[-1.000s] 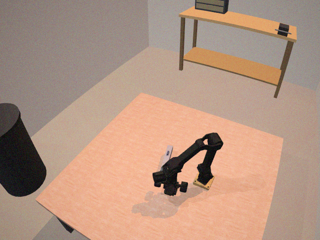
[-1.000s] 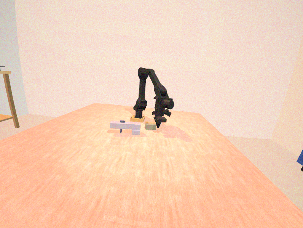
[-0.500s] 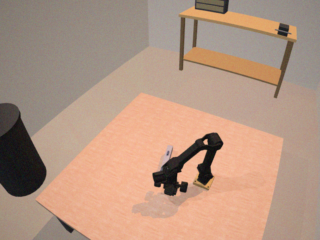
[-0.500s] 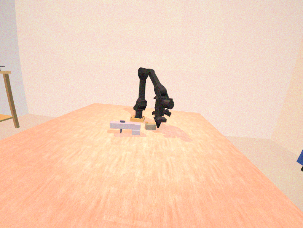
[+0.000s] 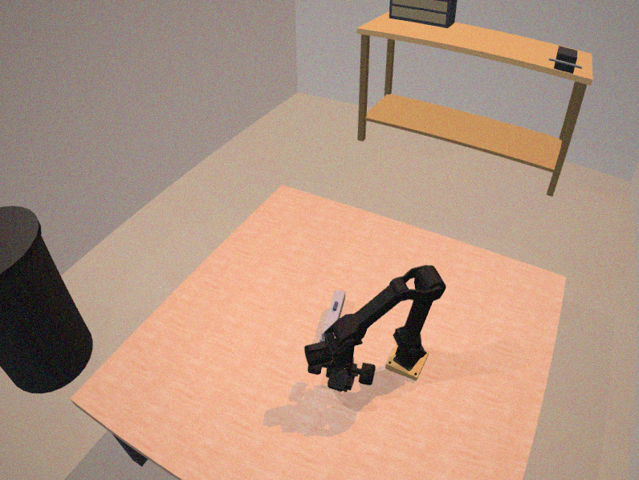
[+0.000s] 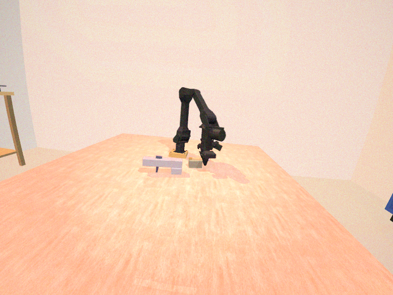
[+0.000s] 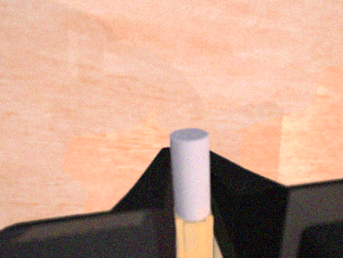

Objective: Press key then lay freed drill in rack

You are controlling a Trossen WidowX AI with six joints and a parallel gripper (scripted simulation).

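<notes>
The drill lies 4 cm to the right of my gripper tip, 4 cm above it and 2 cm ahead of it. Also, from my gripper tip: olive rack 5 cm to the right, 2 cm ahead, 1 cm above; then blue key 19 cm to the right, 17 cm ahead, 4 cm above.
</notes>
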